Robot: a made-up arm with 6 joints.
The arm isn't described. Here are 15 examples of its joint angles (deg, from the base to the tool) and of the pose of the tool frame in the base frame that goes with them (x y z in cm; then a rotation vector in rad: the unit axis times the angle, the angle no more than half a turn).
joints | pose
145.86 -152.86 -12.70 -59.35 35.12 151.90 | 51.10 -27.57 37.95 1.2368 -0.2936 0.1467
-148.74 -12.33 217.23 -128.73 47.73 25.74 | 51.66 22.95 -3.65 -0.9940 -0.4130 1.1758
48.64 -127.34 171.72 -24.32 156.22 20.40 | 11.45 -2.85 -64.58 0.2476 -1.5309 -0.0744
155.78 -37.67 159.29 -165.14 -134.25 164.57 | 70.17 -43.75 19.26 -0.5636 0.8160 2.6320
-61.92 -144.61 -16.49 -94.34 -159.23 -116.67 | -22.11 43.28 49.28 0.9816 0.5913 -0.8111
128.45 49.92 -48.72 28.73 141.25 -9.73 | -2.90 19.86 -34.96 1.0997 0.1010 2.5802
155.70 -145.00 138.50 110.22 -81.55 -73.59 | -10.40 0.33 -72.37 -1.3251 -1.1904 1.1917
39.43 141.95 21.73 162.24 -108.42 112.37 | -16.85 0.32 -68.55 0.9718 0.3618 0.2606
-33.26 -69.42 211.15 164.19 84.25 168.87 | -3.54 15.56 -41.54 1.2551 2.6449 -0.3610
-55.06 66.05 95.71 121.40 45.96 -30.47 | 50.19 -61.38 66.25 -1.7618 0.2529 -0.2333
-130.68 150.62 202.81 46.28 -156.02 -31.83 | -37.47 -31.40 45.91 -1.7039 -0.0578 1.8812
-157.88 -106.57 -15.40 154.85 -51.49 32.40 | 35.10 3.03 71.43 -0.2405 -0.8080 0.5891
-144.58 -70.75 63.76 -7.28 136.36 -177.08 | 52.54 51.36 71.07 -0.5326 1.5265 0.6624
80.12 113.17 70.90 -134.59 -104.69 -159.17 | 4.06 70.34 -48.84 0.3892 -1.4477 1.7684
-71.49 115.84 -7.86 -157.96 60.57 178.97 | 5.43 17.37 -52.20 1.3642 2.7593 0.2925
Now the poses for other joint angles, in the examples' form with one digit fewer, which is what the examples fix.
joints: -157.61 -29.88 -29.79 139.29 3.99 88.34
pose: -45.0 -28.0 45.6 0.628 -2.690 -1.204
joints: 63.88 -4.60 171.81 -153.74 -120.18 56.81
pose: -39.3 -56.8 50.9 1.320 1.831 -0.567
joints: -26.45 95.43 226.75 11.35 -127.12 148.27
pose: -20.4 -2.5 58.9 -2.377 0.731 -0.345
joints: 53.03 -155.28 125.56 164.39 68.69 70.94
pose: -6.7 9.5 -77.5 0.071 1.574 -1.721
